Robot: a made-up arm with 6 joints.
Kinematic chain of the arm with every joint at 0, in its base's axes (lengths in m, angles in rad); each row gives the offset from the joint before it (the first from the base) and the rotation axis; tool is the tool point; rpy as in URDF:
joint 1: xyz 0 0 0.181 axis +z
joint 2: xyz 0 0 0 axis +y
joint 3: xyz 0.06 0 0.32 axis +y
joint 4: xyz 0.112 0 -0.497 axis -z
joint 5: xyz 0 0 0 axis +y
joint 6: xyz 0.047 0 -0.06 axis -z
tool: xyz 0 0 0 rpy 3.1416 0 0
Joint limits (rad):
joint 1: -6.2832..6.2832
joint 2: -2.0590..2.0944
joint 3: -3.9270..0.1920
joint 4: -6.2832..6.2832
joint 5: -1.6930..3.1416
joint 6: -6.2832..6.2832
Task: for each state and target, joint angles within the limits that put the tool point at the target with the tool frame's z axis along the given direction. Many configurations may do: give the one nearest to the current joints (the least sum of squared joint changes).
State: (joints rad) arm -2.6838 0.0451 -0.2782 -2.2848 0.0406 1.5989
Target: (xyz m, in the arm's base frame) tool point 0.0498 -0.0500 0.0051 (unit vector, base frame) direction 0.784 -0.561 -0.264
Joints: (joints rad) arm -3.4392 0.3814 0.1898 -2.6865 -0.7719 1.5989
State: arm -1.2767 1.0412 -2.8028 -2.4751 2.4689 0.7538
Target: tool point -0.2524 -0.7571 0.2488 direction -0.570 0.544 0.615
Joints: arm -1.8087 0.8828 -1.9896 -2.0717 2.2500 0.7538
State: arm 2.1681 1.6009 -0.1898 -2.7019 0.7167 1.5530
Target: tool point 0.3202 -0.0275 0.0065 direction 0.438 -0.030 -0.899
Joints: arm 3.0545 2.0683 -0.1494 -3.1333 1.4647 1.5530
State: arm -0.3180 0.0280 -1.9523 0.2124 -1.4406 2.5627
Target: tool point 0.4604 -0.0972 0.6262 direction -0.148 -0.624 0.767
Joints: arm -0.1343 -0.1363 -1.3603 0.6984 -1.6909 2.5627
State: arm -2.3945 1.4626 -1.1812 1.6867 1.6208 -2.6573
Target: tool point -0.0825 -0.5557 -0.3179 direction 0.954 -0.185 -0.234
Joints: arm -1.8039 1.3349 -1.5713 1.4743 1.3509 -2.6573
